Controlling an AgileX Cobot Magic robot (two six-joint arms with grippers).
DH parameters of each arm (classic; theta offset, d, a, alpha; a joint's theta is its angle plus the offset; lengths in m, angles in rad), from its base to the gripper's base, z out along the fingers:
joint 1: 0 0.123 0 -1.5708
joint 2: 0.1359 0 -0.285 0
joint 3: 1.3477 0 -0.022 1.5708
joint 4: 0 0.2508 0 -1.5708
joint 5: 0 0 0.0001 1.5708
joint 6: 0 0.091 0 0
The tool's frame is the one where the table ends.
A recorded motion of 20 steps. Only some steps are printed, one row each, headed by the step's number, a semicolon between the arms.
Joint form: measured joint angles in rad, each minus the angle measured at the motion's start. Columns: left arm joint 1, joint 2, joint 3, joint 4, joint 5, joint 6; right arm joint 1, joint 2, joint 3, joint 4, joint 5, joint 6.
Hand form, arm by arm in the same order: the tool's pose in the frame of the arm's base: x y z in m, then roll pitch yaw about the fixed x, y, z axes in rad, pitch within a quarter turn. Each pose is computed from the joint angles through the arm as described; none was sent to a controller.
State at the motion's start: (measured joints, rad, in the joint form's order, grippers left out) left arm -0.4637 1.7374 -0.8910 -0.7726 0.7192 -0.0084; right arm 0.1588 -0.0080 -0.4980 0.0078 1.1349 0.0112
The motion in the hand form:
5: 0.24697 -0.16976 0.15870 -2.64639 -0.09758 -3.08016; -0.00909 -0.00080 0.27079 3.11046 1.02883 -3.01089
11: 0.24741 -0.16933 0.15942 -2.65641 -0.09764 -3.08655; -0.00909 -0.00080 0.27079 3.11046 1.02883 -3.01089
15: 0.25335 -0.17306 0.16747 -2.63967 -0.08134 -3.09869; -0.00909 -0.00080 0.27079 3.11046 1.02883 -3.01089
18: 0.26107 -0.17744 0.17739 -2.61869 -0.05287 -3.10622; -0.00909 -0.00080 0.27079 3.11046 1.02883 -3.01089
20: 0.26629 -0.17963 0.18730 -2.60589 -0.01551 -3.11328; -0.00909 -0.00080 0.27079 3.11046 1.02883 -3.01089
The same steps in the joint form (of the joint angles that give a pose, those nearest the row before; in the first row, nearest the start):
5: 0.0000 0.0000 0.0000 0.0569 0.0452 -0.0255; -0.0001 0.0000 0.0000 0.0000 0.0000 0.0000
11: 0.0000 0.0000 -0.0058 0.0759 0.0531 -0.0362; -0.0001 0.0000 0.0000 0.0000 0.0000 0.0000
15: 0.0000 0.0000 -0.0429 0.0782 0.0723 -0.0363; -0.0001 0.0000 0.0000 0.0000 0.0000 0.0000
18: 0.0000 0.0000 -0.0871 0.0785 0.0842 -0.0362; -0.0001 0.0000 0.0000 0.0000 0.0000 0.0000
20: 0.0000 -0.0095 -0.1182 0.0877 0.0863 -0.0363; -0.0001 0.0000 0.0000 0.0000 0.0000 0.0000

